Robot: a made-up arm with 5 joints.
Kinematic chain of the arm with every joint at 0, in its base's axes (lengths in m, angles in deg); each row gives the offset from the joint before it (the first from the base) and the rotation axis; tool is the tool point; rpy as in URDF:
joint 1: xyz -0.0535 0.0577 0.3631 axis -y
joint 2: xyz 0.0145 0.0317 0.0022 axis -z
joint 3: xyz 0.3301 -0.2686 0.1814 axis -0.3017 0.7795 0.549
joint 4: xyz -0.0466 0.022 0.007 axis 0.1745 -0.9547 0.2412
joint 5: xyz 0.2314 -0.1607 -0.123 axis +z
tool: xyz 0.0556 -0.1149 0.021 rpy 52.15 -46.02 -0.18
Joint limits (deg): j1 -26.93..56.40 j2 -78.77..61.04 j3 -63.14..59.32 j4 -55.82..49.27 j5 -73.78..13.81
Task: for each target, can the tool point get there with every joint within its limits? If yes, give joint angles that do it. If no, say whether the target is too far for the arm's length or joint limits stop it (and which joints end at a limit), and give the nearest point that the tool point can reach.
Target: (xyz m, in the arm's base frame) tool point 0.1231 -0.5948 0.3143
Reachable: yes | joints -8.87 19.38 12.97 -47.58 7.00
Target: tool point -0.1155 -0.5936 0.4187
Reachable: yes | joints 8.97 40.90 23.27 -29.58 -45.48
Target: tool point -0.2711 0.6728 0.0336
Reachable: no: joint limits stop it (at a limit: joint 1, joint 2, joint 3, joint 5) | nearest point 0.3178 0.6743 0.1775 | short by 0.606 m
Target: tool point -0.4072 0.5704 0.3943
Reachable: no: joint limits stop it (at a limit: joint 1, joint 2, joint 3, joint 4, joint 5) | nearest point 0.0907 0.7169 0.7110 | short by 0.608 m
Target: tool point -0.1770 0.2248 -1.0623
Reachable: no: too far | nearest point 0.4628 0.2503 -0.0194 | short by 1.224 m
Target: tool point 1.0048 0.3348 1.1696
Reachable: no: too far | nearest point 0.6110 0.2424 0.8695 | short by 0.504 m
